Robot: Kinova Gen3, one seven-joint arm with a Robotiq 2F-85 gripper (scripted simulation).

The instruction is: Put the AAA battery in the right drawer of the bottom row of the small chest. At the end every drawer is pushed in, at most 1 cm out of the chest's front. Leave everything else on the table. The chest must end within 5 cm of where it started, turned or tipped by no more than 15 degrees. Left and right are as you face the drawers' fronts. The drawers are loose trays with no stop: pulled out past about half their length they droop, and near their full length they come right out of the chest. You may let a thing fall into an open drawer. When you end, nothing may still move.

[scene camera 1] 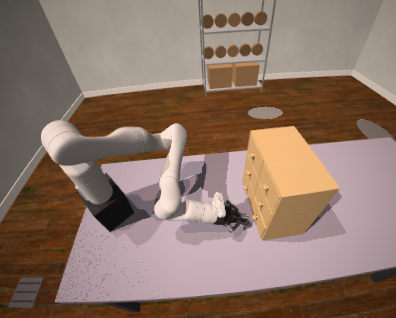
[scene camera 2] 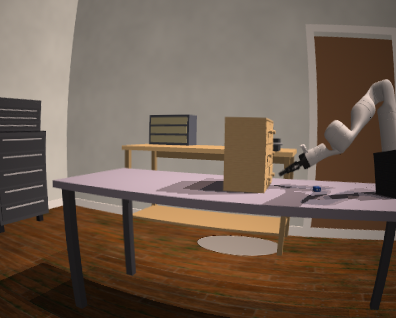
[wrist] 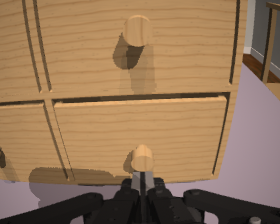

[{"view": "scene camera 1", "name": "wooden chest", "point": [305,186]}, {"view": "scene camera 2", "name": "wooden chest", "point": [245,143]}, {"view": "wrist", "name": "my gripper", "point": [143,184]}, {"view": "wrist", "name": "drawer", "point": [99,136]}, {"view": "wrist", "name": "drawer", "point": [83,52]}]
